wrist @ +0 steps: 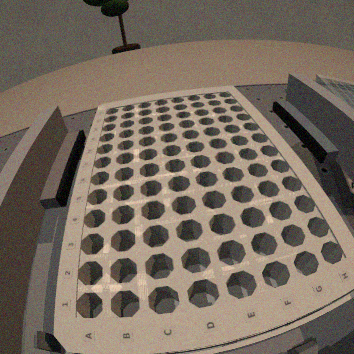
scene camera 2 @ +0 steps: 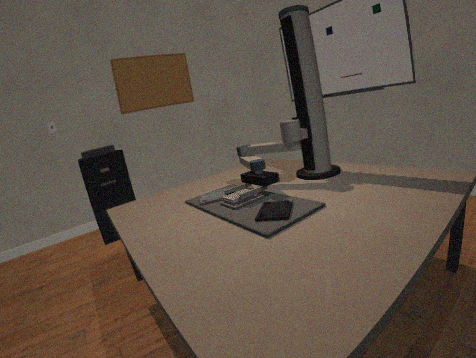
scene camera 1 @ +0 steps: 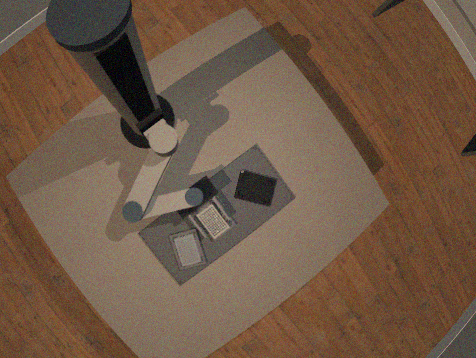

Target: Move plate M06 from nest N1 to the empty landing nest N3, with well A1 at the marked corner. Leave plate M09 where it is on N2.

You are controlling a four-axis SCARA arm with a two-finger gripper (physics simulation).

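A cream 96-well plate (scene camera 1: 212,221) (scene camera 2: 239,196) (wrist: 170,183) sits level in the middle position of the grey base board; row A is at left and column 1 nearest in the wrist view. No M06 or nest label is legible. My gripper (scene camera 1: 214,218) (wrist: 179,99) is open, its fingers along the plate's two long sides with a gap at each. A pale, clear-looking plate (scene camera 1: 188,249) (wrist: 342,90) lies in a nest on one side. A black flat rectangle (scene camera 1: 255,187) (scene camera 2: 274,210) with a light corner dot lies on the other; I cannot tell whether it is a nest or plate.
The grey base board (scene camera 1: 175,276) (scene camera 2: 310,204) lies on the tan table (scene camera 1: 320,215) (scene camera 2: 280,275). The arm's column (scene camera 2: 314,100) stands behind it on a round dark foot (scene camera 2: 320,173). The arm's links pass above the table beside the board.
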